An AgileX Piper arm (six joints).
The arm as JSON. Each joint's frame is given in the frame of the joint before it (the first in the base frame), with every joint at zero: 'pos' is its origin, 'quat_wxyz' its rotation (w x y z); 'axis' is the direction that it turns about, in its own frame. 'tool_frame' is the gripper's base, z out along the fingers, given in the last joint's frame.
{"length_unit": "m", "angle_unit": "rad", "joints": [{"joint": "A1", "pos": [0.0, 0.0, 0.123], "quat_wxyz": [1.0, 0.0, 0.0, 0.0], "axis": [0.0, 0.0, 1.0]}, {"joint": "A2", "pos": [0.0, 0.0, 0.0], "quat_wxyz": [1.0, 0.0, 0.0, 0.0], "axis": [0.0, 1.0, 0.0]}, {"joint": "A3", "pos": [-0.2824, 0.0, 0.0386], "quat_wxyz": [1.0, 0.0, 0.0, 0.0], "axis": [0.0, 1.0, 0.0]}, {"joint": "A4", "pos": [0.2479, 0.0, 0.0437], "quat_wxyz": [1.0, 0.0, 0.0, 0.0], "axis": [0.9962, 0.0, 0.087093]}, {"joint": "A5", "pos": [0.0, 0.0, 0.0], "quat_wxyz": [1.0, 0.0, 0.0, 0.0], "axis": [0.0, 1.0, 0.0]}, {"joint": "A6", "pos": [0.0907, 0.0, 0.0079], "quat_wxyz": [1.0, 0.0, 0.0, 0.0], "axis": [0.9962, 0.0, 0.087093]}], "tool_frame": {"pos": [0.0, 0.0, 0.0], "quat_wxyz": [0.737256, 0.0, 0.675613, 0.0]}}
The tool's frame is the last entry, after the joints.
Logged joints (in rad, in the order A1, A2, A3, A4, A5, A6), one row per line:
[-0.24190, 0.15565, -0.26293, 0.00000, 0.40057, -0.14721]
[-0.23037, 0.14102, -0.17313, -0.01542, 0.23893, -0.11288]
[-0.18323, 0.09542, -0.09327, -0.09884, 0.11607, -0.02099]
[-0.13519, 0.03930, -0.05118, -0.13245, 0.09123, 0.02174]
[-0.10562, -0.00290, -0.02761, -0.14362, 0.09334, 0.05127]
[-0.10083, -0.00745, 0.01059, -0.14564, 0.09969, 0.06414]
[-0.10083, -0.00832, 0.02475, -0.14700, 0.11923, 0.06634]
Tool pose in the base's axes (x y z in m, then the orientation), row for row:
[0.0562, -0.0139, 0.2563, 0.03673, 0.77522, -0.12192, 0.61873]
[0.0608, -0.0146, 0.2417, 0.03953, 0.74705, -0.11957, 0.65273]
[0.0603, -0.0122, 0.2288, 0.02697, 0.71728, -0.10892, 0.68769]
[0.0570, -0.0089, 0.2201, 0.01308, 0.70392, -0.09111, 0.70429]
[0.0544, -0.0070, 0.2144, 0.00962, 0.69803, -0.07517, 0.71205]
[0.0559, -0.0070, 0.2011, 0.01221, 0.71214, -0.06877, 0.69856]
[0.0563, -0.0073, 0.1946, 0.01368, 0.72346, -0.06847, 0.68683]
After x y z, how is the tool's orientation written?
As a quaternion, x y z w.
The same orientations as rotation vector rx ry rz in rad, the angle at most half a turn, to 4 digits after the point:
[0.0845, 1.7834, -0.2805]
[0.0897, 1.6953, -0.2713]
[0.0604, 1.6055, -0.2438]
[0.0291, 1.5654, -0.2026]
[0.0213, 1.5477, -0.1667]
[0.0272, 1.5872, -0.1533]
[0.0306, 1.6198, -0.1533]

